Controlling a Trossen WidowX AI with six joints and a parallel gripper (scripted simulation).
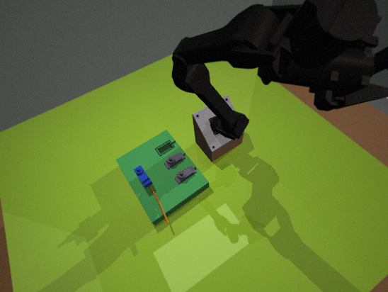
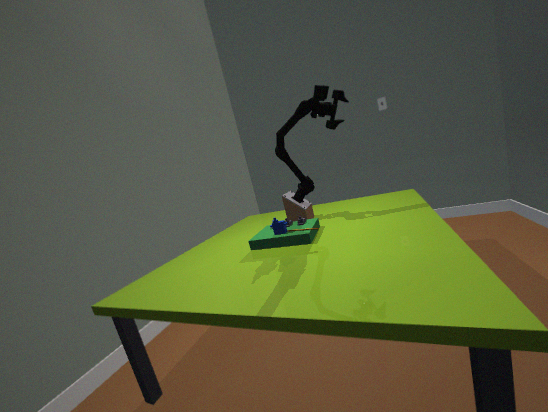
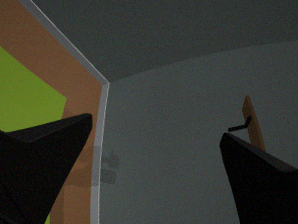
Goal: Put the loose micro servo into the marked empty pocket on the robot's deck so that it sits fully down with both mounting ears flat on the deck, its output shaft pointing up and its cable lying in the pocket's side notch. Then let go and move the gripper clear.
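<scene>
Now: gripper tip 430 mm short of the green deck, 320 mm to the left of it and 530 mm above it.
</scene>
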